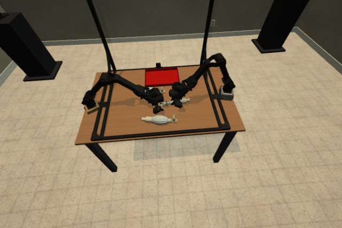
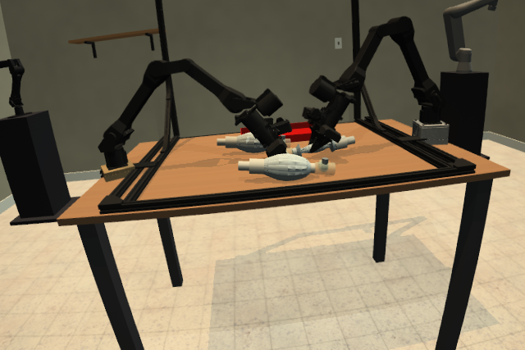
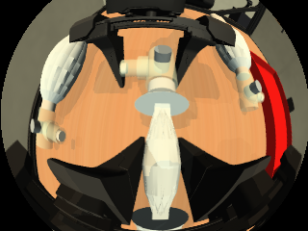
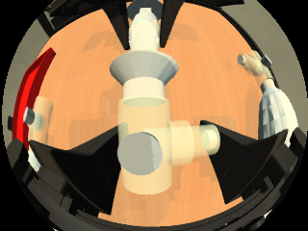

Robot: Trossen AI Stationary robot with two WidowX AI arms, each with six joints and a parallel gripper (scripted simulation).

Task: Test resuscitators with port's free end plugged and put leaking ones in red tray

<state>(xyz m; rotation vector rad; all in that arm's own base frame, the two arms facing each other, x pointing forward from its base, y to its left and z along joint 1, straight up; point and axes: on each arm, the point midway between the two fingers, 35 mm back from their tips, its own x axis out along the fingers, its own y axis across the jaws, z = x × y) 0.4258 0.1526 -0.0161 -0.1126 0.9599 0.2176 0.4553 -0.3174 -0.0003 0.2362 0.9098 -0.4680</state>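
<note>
The red tray is 330 mm behind my left hand, 70 mm to the right of it and 50 mm below it.
</note>
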